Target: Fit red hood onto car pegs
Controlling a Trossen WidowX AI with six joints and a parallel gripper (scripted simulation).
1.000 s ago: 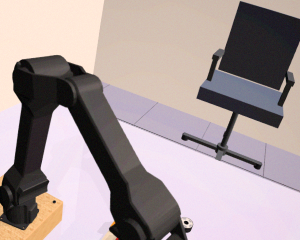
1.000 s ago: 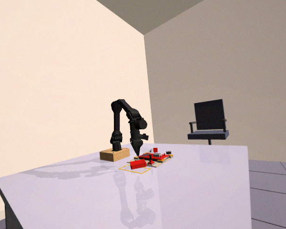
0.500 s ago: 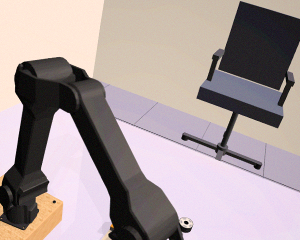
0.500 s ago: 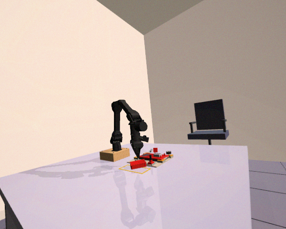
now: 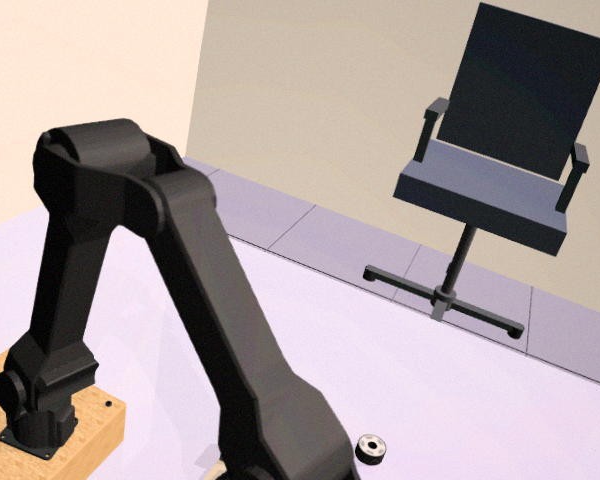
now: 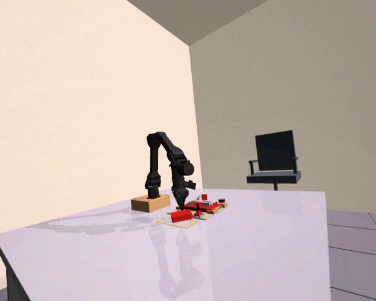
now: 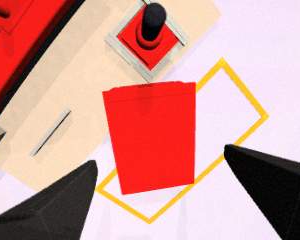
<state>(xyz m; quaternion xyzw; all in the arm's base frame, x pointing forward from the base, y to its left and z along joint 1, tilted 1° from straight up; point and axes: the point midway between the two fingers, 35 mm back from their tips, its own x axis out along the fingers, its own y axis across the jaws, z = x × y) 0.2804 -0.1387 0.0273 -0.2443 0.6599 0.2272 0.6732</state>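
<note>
The red hood is 30 mm below my gripper tip. Also, from my gripper tip: beige jig plate (160 mm to the left, 40 mm below, 30 mm ahead); black wheel (340 mm to the left, 90 mm ahead, 40 mm below); grey bar (400 mm to the left, 100 mm behind, 50 mm below).
</note>
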